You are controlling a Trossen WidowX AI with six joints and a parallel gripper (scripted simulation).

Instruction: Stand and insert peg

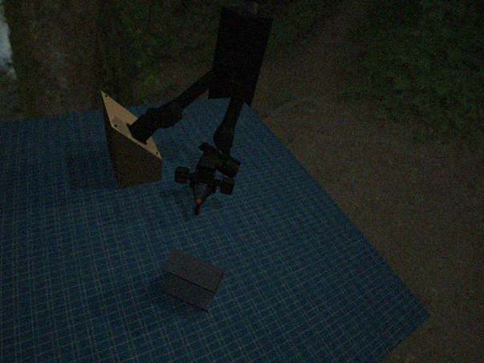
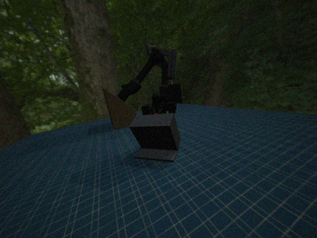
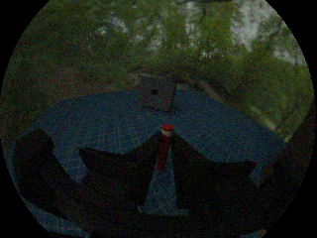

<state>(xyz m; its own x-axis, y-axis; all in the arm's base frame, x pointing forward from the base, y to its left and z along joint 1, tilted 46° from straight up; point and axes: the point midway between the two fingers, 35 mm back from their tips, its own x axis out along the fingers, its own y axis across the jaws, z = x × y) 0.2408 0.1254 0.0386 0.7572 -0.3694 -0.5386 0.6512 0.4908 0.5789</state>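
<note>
The red peg is 10 mm below my gripper tip. Round my gripper tip: dark grey sloped panel 190 mm ahead, 110 mm to the right.
</note>
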